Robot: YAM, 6 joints.
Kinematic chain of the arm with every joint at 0, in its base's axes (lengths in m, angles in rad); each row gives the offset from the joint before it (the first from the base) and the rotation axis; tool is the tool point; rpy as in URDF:
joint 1: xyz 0 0 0.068 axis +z
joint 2: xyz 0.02 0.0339 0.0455 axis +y
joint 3: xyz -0.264 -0.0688 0 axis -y
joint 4: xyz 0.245 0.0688 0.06 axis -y
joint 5: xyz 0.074 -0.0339 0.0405 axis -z
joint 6: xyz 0.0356 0 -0.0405 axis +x
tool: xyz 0 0 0 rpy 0 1.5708 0
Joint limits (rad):
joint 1: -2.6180..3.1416
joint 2: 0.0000..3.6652
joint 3: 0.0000..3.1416
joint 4: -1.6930..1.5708
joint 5: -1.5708..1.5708
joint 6: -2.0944..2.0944
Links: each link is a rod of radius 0.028 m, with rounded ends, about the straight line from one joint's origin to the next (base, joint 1, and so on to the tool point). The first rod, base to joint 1, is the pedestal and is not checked.
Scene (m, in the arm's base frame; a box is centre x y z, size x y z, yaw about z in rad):
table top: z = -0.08
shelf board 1: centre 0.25 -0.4 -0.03 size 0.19 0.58 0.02 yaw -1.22
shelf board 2: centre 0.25 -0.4 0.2 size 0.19 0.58 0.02 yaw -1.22
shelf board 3: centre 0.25 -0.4 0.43 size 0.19 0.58 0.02 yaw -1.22
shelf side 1: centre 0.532 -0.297 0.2 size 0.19 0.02 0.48 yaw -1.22
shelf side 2: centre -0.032 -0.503 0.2 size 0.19 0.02 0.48 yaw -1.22
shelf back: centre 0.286 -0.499 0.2 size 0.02 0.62 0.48 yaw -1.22
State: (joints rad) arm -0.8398 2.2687 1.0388 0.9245 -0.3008 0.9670
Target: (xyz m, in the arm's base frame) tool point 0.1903 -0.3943 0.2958
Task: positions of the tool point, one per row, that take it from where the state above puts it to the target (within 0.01 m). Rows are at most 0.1 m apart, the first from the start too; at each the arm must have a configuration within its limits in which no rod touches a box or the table.
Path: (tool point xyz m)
1: 0.2797 -0.2568 0.0735
2: 0.2542 -0.2006 0.0725
3: 0.2243 -0.2303 0.1526
4: 0.1792 -0.2384 0.2289
5: 0.1272 -0.2220 0.2958
6: 0.1498 -0.2783 0.3090
7: 0.1713 -0.3367 0.3089
8: 0.1903 -0.3943 0.2958

